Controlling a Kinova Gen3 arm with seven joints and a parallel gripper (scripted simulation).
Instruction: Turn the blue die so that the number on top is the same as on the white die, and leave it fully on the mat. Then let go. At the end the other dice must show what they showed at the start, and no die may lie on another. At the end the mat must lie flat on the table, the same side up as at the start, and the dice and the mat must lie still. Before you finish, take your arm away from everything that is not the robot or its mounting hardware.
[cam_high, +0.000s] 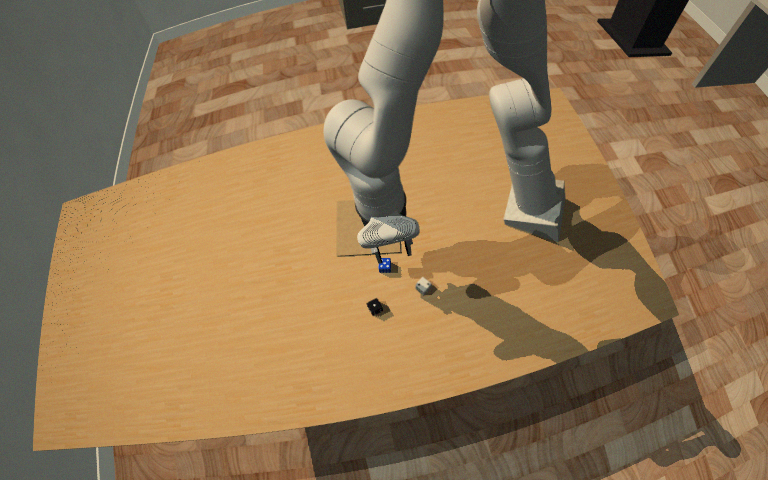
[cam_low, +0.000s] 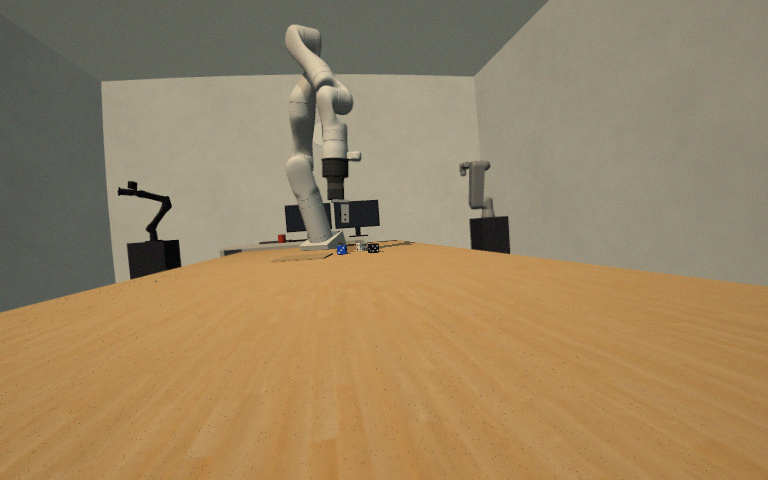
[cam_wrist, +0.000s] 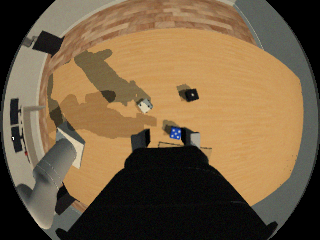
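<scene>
Right now the blue die is 20 mm ahead of my hand, 20 mm to the right of it and 100 mm below it. From my hand the other things lie so: tan mat 30 mm ahead, 120 mm to the right, 110 mm below; then black die 60 mm ahead, 70 mm to the left, 100 mm below; then white die 50 mm behind, 50 mm to the left, 100 mm below.
</scene>
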